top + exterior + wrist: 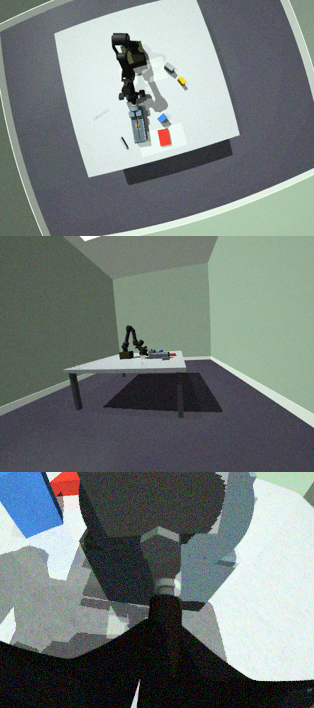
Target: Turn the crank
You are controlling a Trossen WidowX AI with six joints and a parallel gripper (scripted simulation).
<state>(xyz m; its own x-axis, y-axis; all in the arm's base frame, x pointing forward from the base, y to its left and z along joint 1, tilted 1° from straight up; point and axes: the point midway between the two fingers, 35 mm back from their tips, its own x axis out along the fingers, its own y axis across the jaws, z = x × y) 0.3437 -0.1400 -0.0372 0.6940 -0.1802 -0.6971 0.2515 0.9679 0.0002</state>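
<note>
Right now my gripper tip is 20 mm past the crank handle and 30 mm below it. From my gripper tip the other things lie so: red pointer 130 mm ahead, 20 mm to the right, 50 mm above; then blue block 180 mm ahead, 150 mm to the left, 10 mm above; then pale strip 30 mm behind, 290 mm to the right, 40 mm below.
</note>
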